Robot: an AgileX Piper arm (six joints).
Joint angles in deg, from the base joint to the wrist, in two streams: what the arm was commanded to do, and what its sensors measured. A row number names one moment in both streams.
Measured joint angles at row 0:
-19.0, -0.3, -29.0, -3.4, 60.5, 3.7
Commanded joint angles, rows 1 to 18:
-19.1, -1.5, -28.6, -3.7, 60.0, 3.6
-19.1, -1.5, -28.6, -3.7, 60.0, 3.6
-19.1, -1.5, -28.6, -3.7, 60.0, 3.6
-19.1, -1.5, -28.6, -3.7, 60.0, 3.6
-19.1, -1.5, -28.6, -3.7, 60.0, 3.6
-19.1, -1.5, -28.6, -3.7, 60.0, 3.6
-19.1, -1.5, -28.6, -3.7, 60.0, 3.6
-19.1, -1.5, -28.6, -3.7, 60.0, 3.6
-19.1, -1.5, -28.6, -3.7, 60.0, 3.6
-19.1, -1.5, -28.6, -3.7, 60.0, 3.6
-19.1, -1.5, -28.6, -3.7, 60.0, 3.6
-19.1, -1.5, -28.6, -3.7, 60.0, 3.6
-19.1, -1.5, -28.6, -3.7, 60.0, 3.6
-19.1, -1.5, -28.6, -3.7, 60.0, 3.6
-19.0, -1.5, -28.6, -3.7, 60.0, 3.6
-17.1, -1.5, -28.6, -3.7, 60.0, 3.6
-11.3, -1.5, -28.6, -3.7, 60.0, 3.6
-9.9, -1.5, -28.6, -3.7, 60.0, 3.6
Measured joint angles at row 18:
-11.4, -0.3, -29.0, -3.4, 60.5, 3.7
